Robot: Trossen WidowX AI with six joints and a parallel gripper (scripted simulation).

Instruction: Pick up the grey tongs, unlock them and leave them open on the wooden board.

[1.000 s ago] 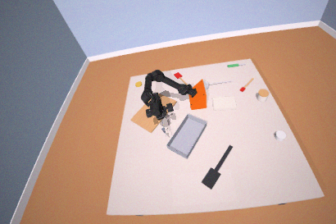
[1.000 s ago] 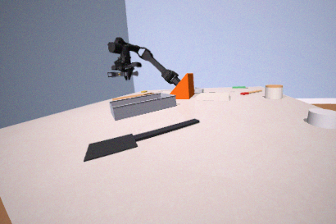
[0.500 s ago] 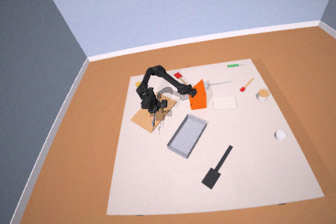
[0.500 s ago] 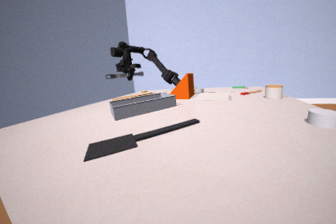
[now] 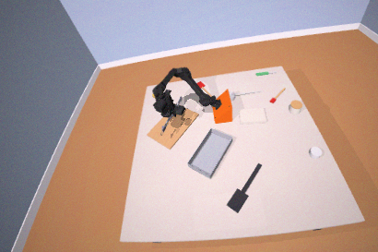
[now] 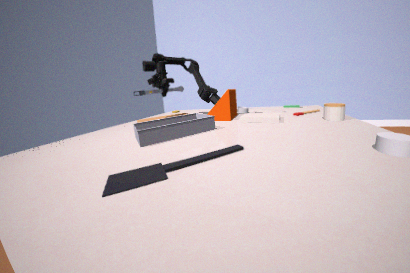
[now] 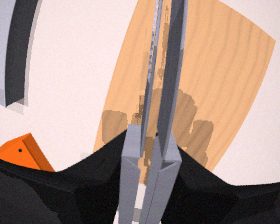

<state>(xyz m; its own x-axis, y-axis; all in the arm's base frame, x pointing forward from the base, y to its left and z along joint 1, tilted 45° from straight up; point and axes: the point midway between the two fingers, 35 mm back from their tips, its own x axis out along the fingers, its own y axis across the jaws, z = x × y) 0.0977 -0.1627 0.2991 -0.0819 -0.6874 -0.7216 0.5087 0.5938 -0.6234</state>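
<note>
The wooden board lies 50 mm behind my gripper tip, 40 mm to the right of it and 150 mm below it. From my gripper tip the other things lie so: white block: 30 mm ahead, 550 mm to the left, 140 mm below; then dark spatula: 520 mm ahead, 340 mm to the left, 150 mm below.
</note>
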